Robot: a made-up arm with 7 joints. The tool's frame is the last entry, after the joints. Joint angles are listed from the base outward.
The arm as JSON. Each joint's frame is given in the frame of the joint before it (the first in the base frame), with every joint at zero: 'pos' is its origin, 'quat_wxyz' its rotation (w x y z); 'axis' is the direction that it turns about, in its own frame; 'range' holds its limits. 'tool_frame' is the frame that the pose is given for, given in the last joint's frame.
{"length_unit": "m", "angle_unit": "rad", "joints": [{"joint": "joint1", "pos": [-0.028, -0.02, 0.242], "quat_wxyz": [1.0, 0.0, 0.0, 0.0], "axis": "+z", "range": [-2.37, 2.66]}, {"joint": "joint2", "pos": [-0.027, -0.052, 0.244], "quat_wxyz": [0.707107, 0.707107, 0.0, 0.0], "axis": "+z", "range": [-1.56, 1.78]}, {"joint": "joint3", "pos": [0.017, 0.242, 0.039], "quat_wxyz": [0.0, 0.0, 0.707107, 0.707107], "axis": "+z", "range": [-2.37, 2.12]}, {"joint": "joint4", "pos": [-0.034, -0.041, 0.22], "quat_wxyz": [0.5, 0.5, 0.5, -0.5], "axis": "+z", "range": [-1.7, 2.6]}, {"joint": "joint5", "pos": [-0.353, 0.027, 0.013], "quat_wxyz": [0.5, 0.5, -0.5, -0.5], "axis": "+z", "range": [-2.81, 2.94]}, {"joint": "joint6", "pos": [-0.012, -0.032, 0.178], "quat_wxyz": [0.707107, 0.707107, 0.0, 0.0], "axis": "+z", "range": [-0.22, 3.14]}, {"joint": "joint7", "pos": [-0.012, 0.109, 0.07], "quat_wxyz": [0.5, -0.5, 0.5, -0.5], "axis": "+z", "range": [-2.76, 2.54]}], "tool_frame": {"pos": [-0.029, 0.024, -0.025], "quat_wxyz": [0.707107, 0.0, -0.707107, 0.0]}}
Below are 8 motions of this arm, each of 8 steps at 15 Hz.
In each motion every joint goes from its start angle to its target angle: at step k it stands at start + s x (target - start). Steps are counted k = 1, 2, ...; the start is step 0. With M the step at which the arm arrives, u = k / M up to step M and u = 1 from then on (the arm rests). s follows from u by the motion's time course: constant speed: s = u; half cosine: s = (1 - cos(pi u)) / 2; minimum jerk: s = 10 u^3 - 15 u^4 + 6 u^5.
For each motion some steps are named. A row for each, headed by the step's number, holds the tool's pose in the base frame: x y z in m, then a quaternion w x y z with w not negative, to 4 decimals.
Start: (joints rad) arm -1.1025 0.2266 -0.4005 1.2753 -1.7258 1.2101 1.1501
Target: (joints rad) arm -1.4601 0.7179 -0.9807 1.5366 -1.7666 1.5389 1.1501
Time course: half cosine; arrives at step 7
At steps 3, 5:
3: -0.1561 -0.3064 1.3420 0.4061 -0.2534 -0.0233 -0.8777
5: -0.3626 -0.1260 1.3003 0.3003 -0.2076 -0.0456 -0.9299

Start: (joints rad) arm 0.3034 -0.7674 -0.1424 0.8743 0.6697 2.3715 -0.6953
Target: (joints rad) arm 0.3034 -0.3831 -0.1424 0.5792 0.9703 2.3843 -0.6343
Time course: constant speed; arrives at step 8
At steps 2, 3, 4, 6, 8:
2: 0.7014 0.0260 0.8944 0.9229 0.0370 -0.3524 -0.1508
3: 0.6783 0.0201 0.9409 0.9077 0.0742 -0.3829 -0.1545
4: 0.6524 0.0134 0.9859 0.8905 0.1115 -0.4126 -0.1562
6: 0.5920 -0.0022 1.0706 0.8499 0.1852 -0.4689 -0.1535
8: 0.5213 -0.0204 1.1469 0.8016 0.2568 -0.5207 -0.1427

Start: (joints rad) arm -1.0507 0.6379 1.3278 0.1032 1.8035 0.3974 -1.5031
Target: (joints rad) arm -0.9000 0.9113 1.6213 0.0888 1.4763 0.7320 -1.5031
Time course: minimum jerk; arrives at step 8
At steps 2, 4, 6, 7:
2: -0.2992 0.5471 1.3474 0.3292 -0.4078 -0.5154 0.6780
4: -0.3885 0.5936 1.2714 0.3148 -0.3973 -0.5332 0.6773
6: -0.4789 0.6226 1.1870 0.2988 -0.3846 -0.5532 0.6758
7: -0.4987 0.6266 1.1674 0.2951 -0.3815 -0.5578 0.6754

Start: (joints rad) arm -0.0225 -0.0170 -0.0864 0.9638 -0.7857 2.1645 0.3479
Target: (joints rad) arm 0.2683 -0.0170 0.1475 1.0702 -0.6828 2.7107 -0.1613
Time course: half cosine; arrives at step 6
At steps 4, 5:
4: 0.2873 0.0098 1.2437 0.6591 -0.2524 -0.6881 0.1684
5: 0.2927 0.0343 1.2255 0.6138 -0.2279 -0.7348 0.1775

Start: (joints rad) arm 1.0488 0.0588 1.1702 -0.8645 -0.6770 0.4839 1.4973
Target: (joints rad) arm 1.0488 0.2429 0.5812 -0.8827 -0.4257 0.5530 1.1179
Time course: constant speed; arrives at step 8
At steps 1, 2, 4, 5, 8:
1: 0.3133 -0.6149 1.1888 0.0766 0.8205 0.1356 0.5500
2: 0.2715 -0.6478 1.1772 0.0952 0.8164 0.0854 0.5631
4: 0.1846 -0.7053 1.1489 0.1323 0.8032 -0.0163 0.5806
5: 0.1400 -0.7296 1.1326 0.1507 0.7940 -0.0673 0.5850
8: 0.0039 -0.7837 1.0768 0.2047 0.7570 -0.2191 0.5805

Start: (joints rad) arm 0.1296 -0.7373 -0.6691 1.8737 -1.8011 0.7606 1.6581
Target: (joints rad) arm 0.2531 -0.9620 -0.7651 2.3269 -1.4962 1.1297 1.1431
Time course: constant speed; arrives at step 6
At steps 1, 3, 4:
1: 0.7004 -0.2439 0.2980 0.6630 -0.3576 0.4275 -0.4999
3: 0.6199 -0.2338 0.2183 0.6038 -0.3716 0.5634 -0.4241
4: 0.5763 -0.2295 0.1874 0.5707 -0.3727 0.6226 -0.3845

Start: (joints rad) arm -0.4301 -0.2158 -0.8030 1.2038 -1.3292 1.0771 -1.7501
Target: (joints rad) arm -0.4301 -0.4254 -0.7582 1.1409 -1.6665 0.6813 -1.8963
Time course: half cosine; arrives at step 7
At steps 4, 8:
4: 0.4548 -0.6131 1.0623 0.1921 0.5604 -0.8038 -0.0553
8: 0.5109 -0.6313 1.0033 0.2776 0.4825 -0.8242 -0.1036

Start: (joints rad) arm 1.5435 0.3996 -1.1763 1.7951 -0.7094 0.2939 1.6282
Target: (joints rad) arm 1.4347 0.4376 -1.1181 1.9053 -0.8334 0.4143 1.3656
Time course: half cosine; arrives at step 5
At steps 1, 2, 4, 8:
1: 0.7081 0.0129 1.0519 0.7332 0.3732 0.4393 -0.3608
2: 0.7028 0.0101 1.0457 0.7541 0.3442 0.4419 -0.3429
4: 0.6884 0.0057 1.0314 0.7966 0.2747 0.4459 -0.3018
8: 0.6856 0.0051 1.0289 0.8033 0.2623 0.4463 -0.2946

